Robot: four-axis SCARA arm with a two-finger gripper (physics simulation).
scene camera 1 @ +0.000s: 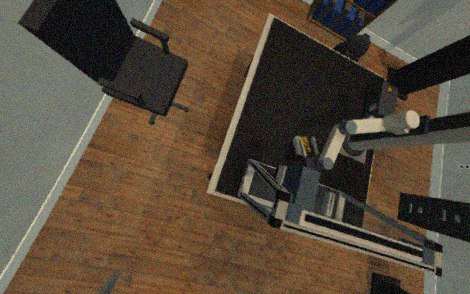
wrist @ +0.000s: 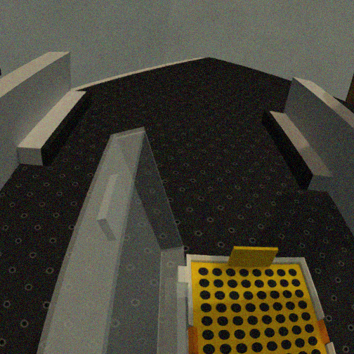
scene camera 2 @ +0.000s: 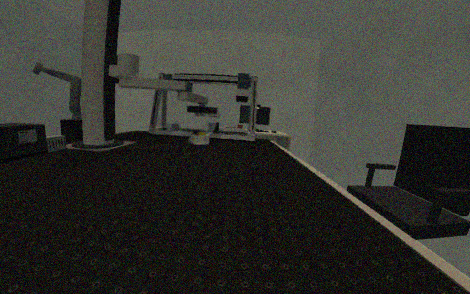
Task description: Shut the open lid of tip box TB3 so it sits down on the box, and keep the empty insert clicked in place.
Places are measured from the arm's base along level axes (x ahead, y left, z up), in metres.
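Pixels of known places: gripper, fingertip midpoint: (scene camera 1: 306, 138) (scene camera 2: 212, 115); arm's base, origin of the base link: (scene camera 1: 352, 141) (scene camera 2: 99, 146).
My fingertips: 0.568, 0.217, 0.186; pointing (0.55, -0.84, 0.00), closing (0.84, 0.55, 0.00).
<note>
For each thing: its top centre in the pictures, then the offset to it from my fingertips, as dx, dy, dz. "pt": a spot on its surface instead. Level surfaces: height alone.
- tip box, middle of its top: (scene camera 2: 198, 132) (scene camera 1: 304, 144) -0.073, +0.003, -0.108
- gantry frame, surface spot: (scene camera 1: 360, 239) pt -0.095, +0.444, +0.323
- mat, its level: dz -0.173
- dark instrument, surface spot: (scene camera 2: 22, 140) pt -0.602, -0.551, -0.111
The tip box (scene camera 1: 301, 146) (scene camera 2: 199, 141) (wrist: 313, 280) stands on the dark mat. Its clear lid (wrist: 82, 280) is open and stands steeply upright along the box's left side in the wrist view. The yellow insert (wrist: 252, 295) sits level inside the rim, and its holes are empty; the near part is cut off by the frame's edge. No box label is readable. My gripper (scene camera 1: 310, 147) (scene camera 2: 203, 123) (wrist: 180, 84) is shut with nothing between its fingers, which keep a wide gap even so. It is above and close to the box; the lid's far end shows between the fingers in the wrist view.
A gantry frame (scene camera 1: 360, 239) (scene camera 2: 210, 78) stands at the mat's edge beyond the box. The arm's column (scene camera 2: 93, 75) rises from the mat (scene camera 1: 300, 80) (scene camera 2: 225, 210). A dark instrument (scene camera 1: 386, 101) (scene camera 2: 22, 140) and an office chair (scene camera 1: 150, 72) (scene camera 2: 410, 200) are farther off.
</note>
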